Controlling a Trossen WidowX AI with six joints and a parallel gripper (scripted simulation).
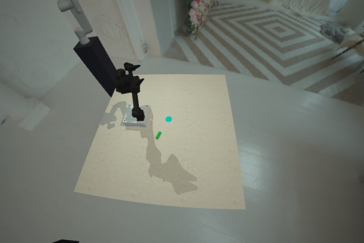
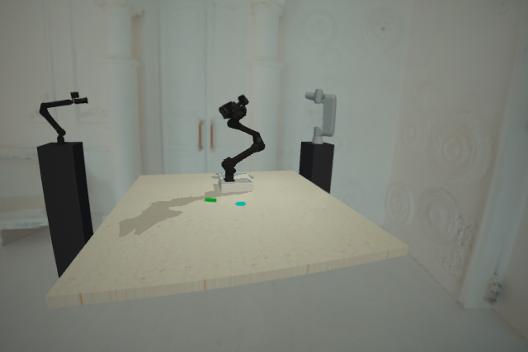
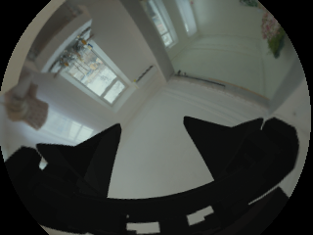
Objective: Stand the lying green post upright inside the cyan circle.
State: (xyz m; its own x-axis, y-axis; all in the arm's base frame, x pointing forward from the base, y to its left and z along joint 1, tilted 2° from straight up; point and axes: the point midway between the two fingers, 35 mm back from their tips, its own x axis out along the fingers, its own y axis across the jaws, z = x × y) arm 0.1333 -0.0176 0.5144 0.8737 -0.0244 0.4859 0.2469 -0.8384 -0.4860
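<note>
The green post is 59 cm below my gripper tip, 15 cm to the right of it and 2 cm behind it. Also, from my gripper tip: cyan circle: 60 cm below, 7 cm ahead, 1 cm to the left.
</note>
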